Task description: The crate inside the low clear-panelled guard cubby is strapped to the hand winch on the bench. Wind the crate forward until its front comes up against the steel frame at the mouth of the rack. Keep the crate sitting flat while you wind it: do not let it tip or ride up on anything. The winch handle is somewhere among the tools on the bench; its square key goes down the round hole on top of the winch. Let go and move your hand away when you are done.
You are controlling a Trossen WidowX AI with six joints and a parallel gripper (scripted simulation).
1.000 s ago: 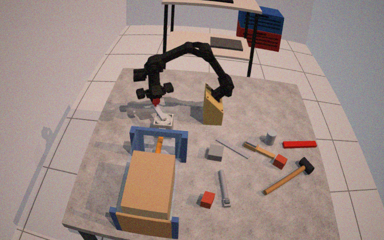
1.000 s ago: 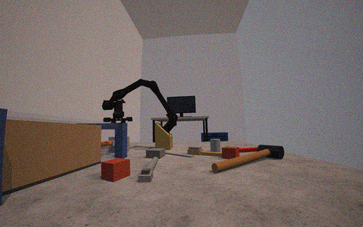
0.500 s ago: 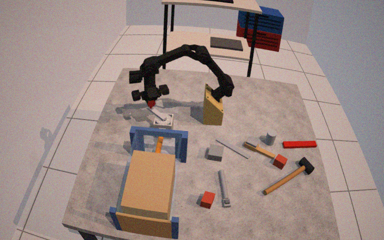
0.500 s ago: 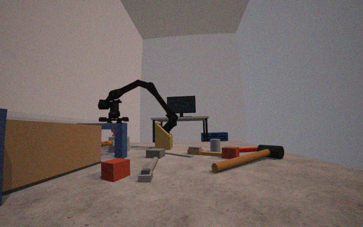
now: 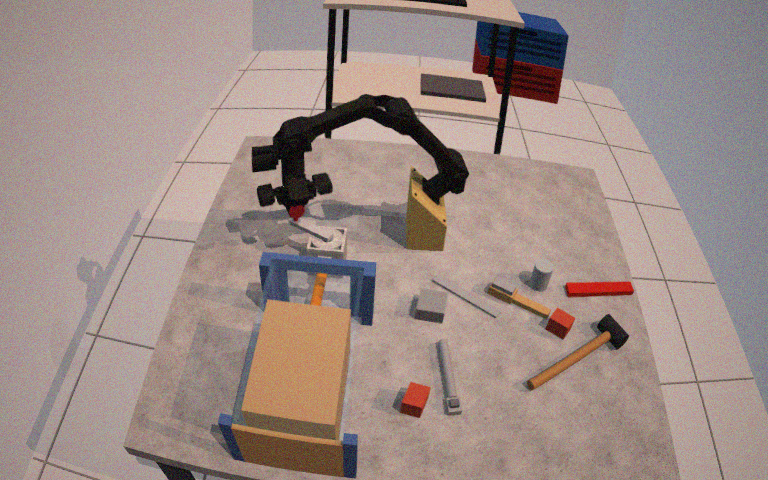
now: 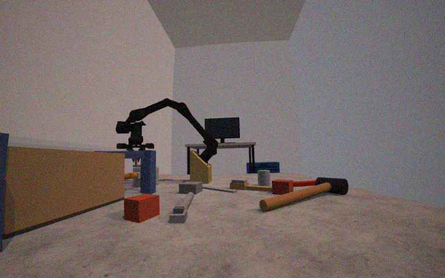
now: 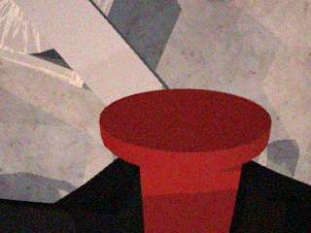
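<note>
Now: gripper tip 8 cm to the right of the grey winch, 8 cm above it and 3 cm short of it. The rest, counted from my gripper tip: grey crank arm (3 cm to the left, 2 cm ahead, 1 cm below); then red knob (2 cm above); then blue frame (21 cm ahead, 9 cm to the left, 1 cm below).
</note>
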